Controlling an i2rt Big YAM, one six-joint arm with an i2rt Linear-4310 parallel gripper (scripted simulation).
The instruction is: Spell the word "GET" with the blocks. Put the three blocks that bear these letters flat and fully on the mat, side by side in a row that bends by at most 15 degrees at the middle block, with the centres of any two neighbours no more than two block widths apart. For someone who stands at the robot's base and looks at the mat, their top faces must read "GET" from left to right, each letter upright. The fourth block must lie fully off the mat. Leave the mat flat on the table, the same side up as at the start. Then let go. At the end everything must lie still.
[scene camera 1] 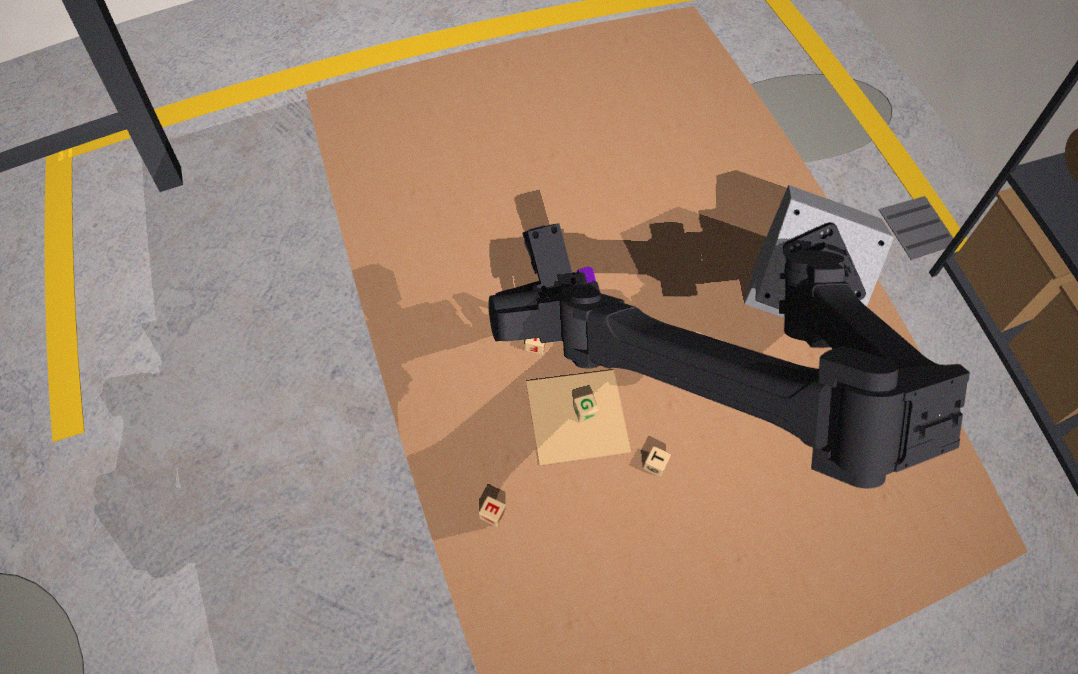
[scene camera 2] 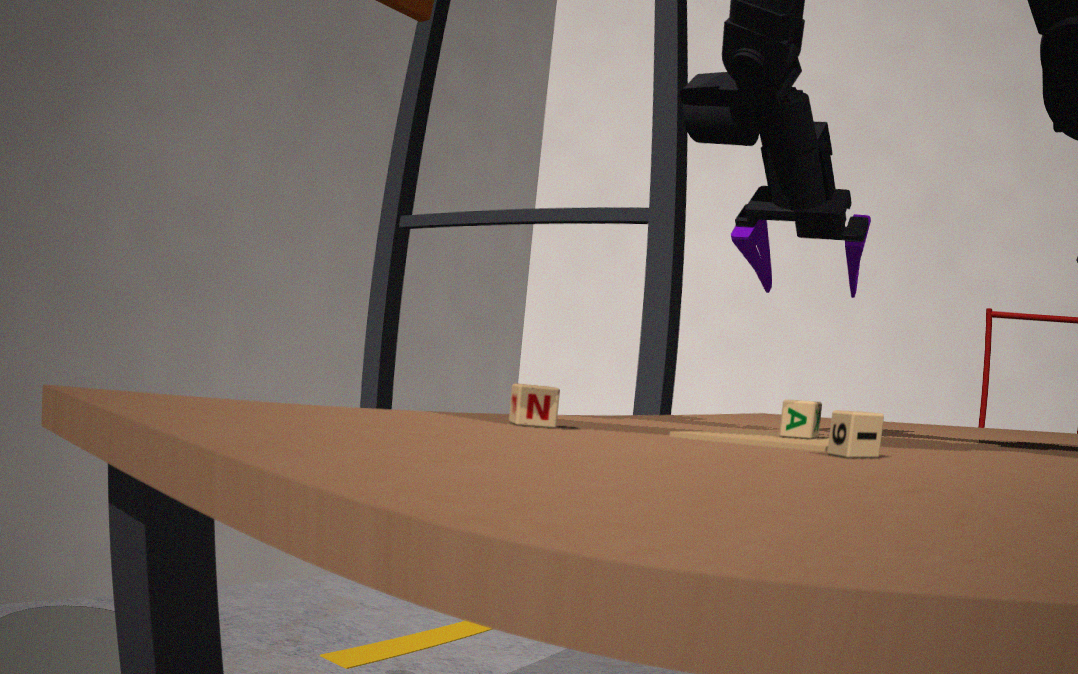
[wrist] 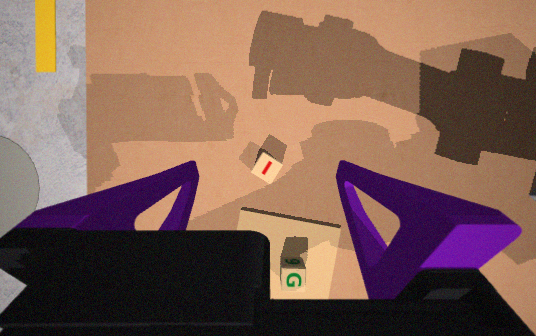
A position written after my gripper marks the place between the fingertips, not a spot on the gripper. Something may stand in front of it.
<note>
I see my gripper (scene camera 2: 811,292), an E block (scene camera 2: 531,405) and a G block (scene camera 2: 800,419).
The G block is seen too in the wrist view (wrist: 292,269). My gripper shows as well in the wrist view (wrist: 267,168). The wrist view misses the E block: it is out of frame.
</note>
